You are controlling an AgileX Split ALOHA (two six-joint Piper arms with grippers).
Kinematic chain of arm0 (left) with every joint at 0, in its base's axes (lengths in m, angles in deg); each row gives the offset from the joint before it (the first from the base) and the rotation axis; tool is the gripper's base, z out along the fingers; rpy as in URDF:
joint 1: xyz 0 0 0.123 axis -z
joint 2: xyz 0 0 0 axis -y
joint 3: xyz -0.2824 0 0.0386 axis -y
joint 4: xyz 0.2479 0 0.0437 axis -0.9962 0 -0.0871
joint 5: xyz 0 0 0 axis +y
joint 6: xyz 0.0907 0 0.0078 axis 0.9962 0 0.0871
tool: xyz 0 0 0 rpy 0 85 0
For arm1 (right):
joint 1: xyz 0 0 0.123 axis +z
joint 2: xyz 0 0 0 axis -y
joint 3: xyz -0.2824 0 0.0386 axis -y
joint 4: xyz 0.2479 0 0.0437 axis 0.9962 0 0.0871
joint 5: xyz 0 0 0 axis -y
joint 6: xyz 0.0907 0 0.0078 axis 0.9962 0 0.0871
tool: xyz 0 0 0 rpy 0 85 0
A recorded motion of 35 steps. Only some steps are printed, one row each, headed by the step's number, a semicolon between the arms.
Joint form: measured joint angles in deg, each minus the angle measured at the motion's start. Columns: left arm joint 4, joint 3, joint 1, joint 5, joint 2, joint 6; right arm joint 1, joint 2, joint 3, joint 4, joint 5, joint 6.
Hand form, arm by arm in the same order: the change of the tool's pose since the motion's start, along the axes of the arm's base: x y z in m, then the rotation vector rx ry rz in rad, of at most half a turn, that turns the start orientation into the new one. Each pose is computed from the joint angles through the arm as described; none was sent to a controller.
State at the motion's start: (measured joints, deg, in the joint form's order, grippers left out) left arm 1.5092 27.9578 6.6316 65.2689 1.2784 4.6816; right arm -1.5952 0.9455 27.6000 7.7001 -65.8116 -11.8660
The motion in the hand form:
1: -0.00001 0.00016 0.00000 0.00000 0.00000 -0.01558; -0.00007 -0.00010 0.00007 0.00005 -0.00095 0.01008
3: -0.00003 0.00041 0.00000 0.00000 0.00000 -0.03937; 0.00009 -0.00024 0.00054 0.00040 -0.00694 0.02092
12: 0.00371 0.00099 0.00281 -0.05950 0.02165 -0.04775; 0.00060 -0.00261 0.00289 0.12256 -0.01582 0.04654
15: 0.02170 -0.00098 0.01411 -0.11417 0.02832 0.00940; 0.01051 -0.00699 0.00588 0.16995 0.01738 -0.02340
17: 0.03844 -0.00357 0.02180 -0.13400 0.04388 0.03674; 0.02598 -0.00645 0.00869 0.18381 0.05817 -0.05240
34: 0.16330 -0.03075 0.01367 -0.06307 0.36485 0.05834; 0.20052 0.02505 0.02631 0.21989 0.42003 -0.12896
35: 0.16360 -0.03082 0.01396 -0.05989 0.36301 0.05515; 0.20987 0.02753 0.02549 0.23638 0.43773 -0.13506
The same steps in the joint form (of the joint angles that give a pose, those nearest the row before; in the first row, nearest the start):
1: 0.00 0.00 0.89 0.00 0.00 0.00; 0.58 0.00 0.00 0.00 0.05 0.00
3: 0.00 0.00 2.25 0.00 0.00 0.00; 1.24 0.00 0.00 0.00 0.40 0.00
12: -0.53 0.38 5.48 -0.58 -1.54 -4.68; 7.93 0.00 0.00 -0.88 2.23 8.87
15: -1.83 1.36 5.47 -5.55 -7.35 -9.65; 9.86 -3.19 0.18 -4.71 3.95 16.01
17: -2.59 2.24 5.47 -9.24 -12.67 -12.01; 10.55 -8.16 0.18 -6.02 6.71 18.70
34: -2.45 9.24 5.47 -21.87 -51.16 -12.27; 10.75 -60.42 17.16 -2.66 21.86 22.08
35: -2.45 9.31 5.48 -21.93 -51.21 -12.00; 10.75 -62.82 18.52 -1.75 22.08 22.39

